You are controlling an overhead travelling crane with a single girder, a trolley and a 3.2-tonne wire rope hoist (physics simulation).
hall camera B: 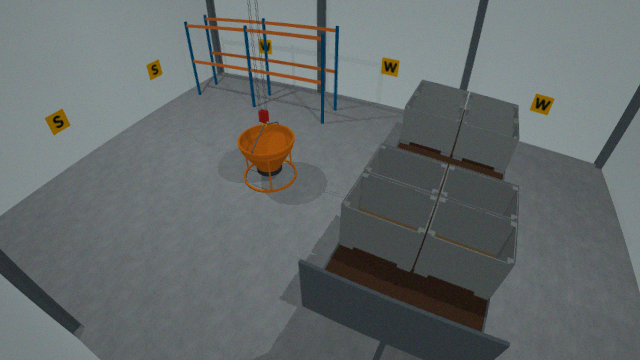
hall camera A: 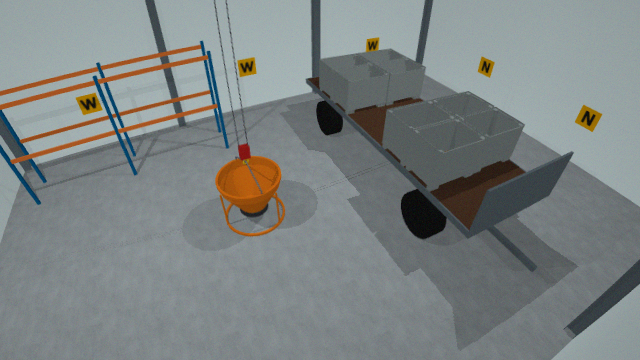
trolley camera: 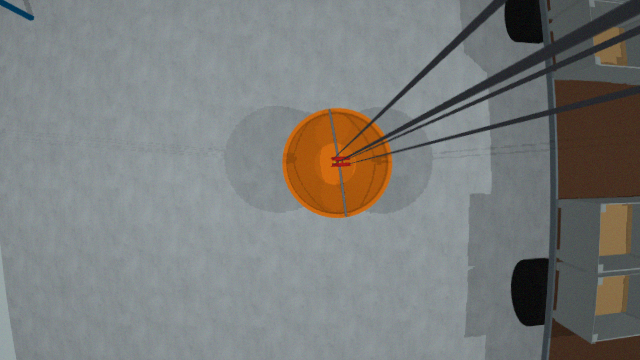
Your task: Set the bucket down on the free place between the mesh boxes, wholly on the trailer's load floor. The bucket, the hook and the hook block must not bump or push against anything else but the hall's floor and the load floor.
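Observation:
The orange bucket (hall camera A: 250, 192) (hall camera B: 269, 150) (trolley camera: 310, 185) is upright, beside the trailer, with its foot ring close over or on the hall floor; I cannot tell which. My hook (hall camera A: 245, 161) (hall camera B: 264, 124) (trolley camera: 338, 161) is shut on the bucket's bail, under the red hook block (hall camera A: 244, 151) (hall camera B: 263, 116) (trolley camera: 342, 164). Mesh boxes (hall camera A: 430, 160) (hall camera B: 380, 225) (trolley camera: 577, 230) stand in a near group on the trailer, and other mesh boxes (hall camera A: 335, 85) (hall camera B: 430, 125) (trolley camera: 580, 73) in a far group. Between them shows the brown load floor (hall camera A: 372, 122) (trolley camera: 595, 145), partly hidden in hall camera B.
A grey end wall (hall camera A: 525, 192) (hall camera B: 395, 310) rises at the trailer's near end. Black wheels (hall camera A: 424, 214) (trolley camera: 530, 292) stand under its side edge. A drawbar (hall camera A: 512, 248) sticks out beyond the end wall. A blue and orange rack (hall camera A: 115, 125) (hall camera B: 322, 80) stands near the W wall.

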